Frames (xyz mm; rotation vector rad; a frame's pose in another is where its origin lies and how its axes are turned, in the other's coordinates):
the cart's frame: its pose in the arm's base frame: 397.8 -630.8 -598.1 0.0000 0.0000 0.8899
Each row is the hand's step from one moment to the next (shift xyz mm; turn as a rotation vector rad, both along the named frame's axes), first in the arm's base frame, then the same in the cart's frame.
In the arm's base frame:
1: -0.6 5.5 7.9 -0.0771 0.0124 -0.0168
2: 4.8 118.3 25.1 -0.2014 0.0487 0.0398
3: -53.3 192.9 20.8 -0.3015 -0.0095 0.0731
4: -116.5 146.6 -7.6 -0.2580 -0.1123 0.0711
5: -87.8 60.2 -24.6 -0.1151 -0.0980 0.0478
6: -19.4 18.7 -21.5 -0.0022 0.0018 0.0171
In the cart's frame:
1: 3.9 3.9 7.9 -0.0389 0.0677 -0.0168
2: 94.9 70.7 25.1 -0.0889 0.1871 0.0398
3: 116.3 162.8 20.8 -0.1972 0.2283 0.0731
4: 40.6 182.8 -7.6 -0.2497 0.1298 0.0711
5: -8.5 106.1 -24.6 -0.1486 0.0277 0.0478
6: 2.3 26.8 -21.5 0.0000 0.0028 0.0171

